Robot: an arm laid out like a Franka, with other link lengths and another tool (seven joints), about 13 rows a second.
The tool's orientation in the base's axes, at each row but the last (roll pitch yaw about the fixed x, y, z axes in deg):
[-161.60 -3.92 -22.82]
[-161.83 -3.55 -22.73]
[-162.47 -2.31 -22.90]
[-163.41 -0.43 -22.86]
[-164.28 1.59 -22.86]
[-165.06 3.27 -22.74]
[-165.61 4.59 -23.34]
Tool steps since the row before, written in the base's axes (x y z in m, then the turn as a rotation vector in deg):
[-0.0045 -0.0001 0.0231 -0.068 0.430 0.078]
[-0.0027 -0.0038 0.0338 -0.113 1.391 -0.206]
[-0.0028 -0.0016 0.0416 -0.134 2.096 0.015]
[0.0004 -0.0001 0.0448 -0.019 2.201 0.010]
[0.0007 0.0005 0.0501 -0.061 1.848 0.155]
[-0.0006 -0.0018 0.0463 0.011 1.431 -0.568]
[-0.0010 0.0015 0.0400 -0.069 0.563 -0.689]
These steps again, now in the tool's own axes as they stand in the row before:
[-0.0025 -0.0056 -0.0227 -0.224 -0.381 0.028]
[0.0011 -0.0062 -0.0335 -0.653 -1.126 0.544]
[-0.0003 -0.0101 -0.0405 -0.938 -1.807 0.515]
[0.0007 -0.0129 -0.0429 -0.872 -1.941 0.561]
[-0.0009 -0.0143 -0.0480 -0.778 -1.653 0.326]
[-0.0025 -0.0101 -0.0452 -0.510 -1.125 0.919]
[-0.0047 -0.0108 -0.0383 -0.230 -0.298 0.809]

